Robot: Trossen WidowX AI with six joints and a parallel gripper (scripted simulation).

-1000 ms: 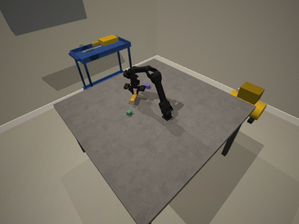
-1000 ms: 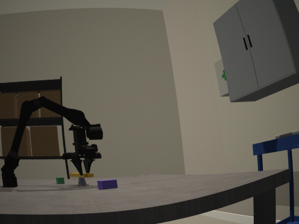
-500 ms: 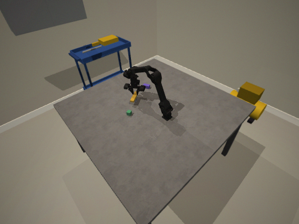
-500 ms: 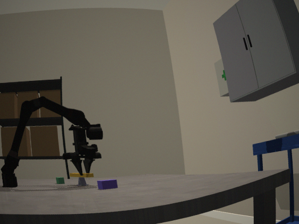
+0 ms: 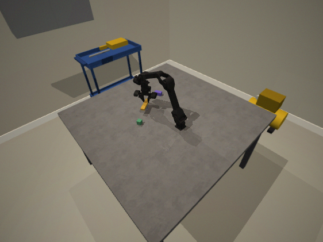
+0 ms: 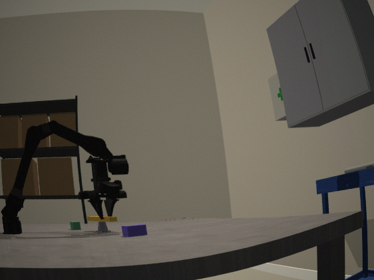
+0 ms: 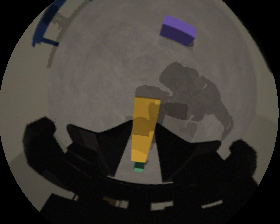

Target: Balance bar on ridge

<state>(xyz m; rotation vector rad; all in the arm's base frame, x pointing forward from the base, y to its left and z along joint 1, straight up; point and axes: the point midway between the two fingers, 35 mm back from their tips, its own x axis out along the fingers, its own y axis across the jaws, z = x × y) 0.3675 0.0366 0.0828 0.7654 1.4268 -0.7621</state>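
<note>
Right now my gripper tip is 2 cm past the yellow bar and 2 cm to the right of it. From my gripper tip the other things lie so: purple block: 7 cm ahead, 19 cm to the right, 3 cm below; green cube: 12 cm behind, 17 cm to the left, 3 cm below.
</note>
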